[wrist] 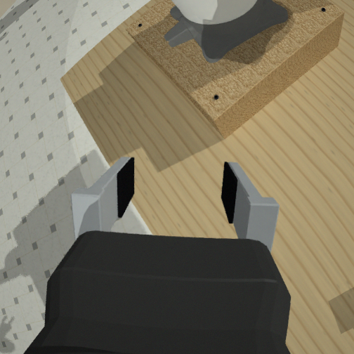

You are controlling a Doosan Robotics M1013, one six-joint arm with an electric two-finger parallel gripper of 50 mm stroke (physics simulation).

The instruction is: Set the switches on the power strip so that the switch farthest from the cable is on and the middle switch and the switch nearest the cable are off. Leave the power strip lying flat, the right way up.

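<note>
My gripper [178, 177] is open, with two grey fingers and black pads well apart and nothing between them. It hangs above the edge of the wooden table top [300, 165]. The power strip, its cable and its switches do not show in the wrist view, so the switch positions cannot be seen.
A thick wood-grained block [200, 80] with dark bolt holes lies on the table top at the upper right and bears the robot's grey base [220, 42] and white lower arm [217, 9]. The pale speckled floor [30, 115] lies at the left, beyond the table edge.
</note>
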